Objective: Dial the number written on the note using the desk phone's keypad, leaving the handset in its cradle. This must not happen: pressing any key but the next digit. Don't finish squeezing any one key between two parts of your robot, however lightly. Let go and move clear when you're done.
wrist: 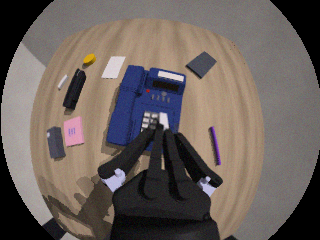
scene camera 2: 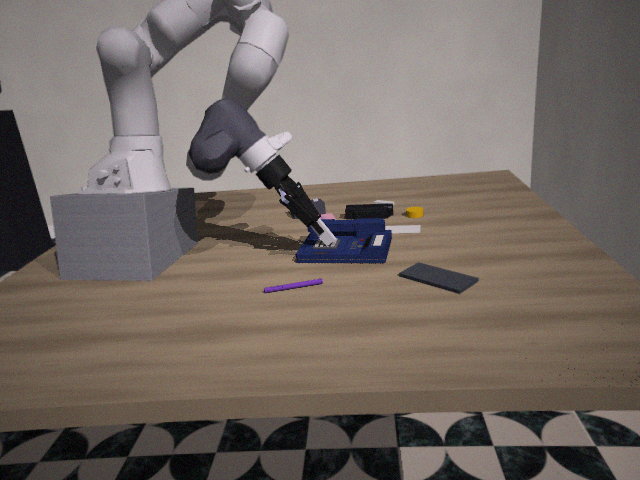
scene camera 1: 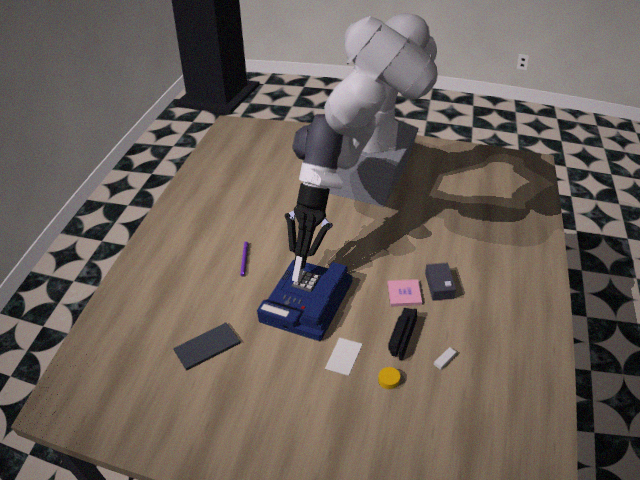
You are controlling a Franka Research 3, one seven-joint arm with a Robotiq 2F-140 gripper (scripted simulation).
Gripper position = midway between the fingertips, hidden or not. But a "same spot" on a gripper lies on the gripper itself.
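You'd find my gripper in scene camera 2 (331, 242). Scene camera 1 shows the gripper as well, and so does the wrist view. On my gripper, (scene camera 1: 301, 246) and (wrist: 165, 139) are the same spot.
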